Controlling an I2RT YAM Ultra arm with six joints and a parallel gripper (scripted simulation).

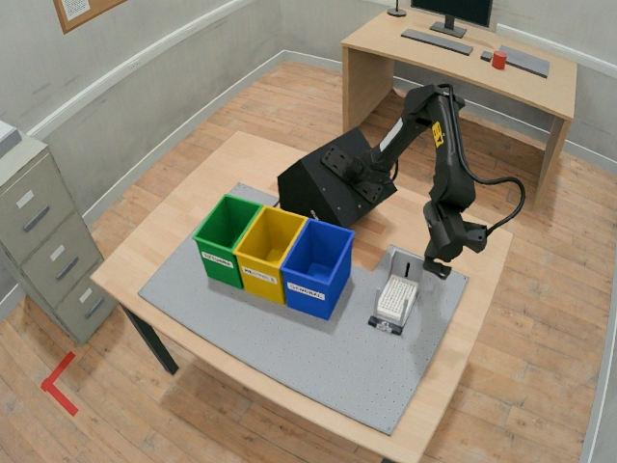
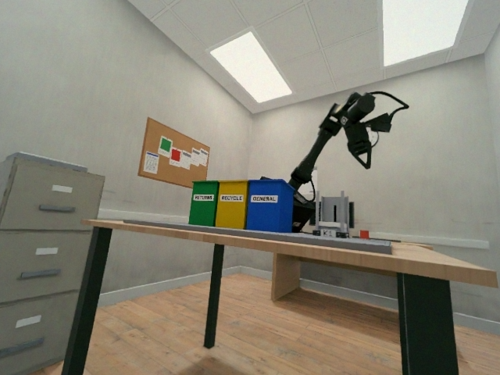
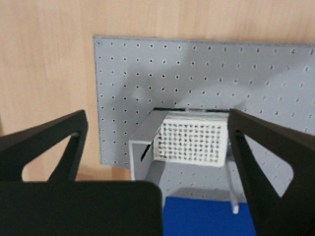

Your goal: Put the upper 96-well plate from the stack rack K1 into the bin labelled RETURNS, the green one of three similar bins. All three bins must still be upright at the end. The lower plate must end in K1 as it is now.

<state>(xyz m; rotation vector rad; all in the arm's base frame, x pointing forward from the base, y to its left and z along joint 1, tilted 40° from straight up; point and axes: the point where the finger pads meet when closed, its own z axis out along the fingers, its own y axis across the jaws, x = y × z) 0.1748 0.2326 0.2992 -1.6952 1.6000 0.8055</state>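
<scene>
Right now my hand is 210 mm above the 96-well plate, 110 mm to the left of it and 20 mm short of it. Round my hand: blue general bin 320 mm to the right, 160 mm below, 80 mm ahead; then yellow recycle bin 450 mm to the right, 160 mm below, 100 mm ahead; then green returns bin 580 mm to the right, 160 mm below, 120 mm ahead.
</scene>
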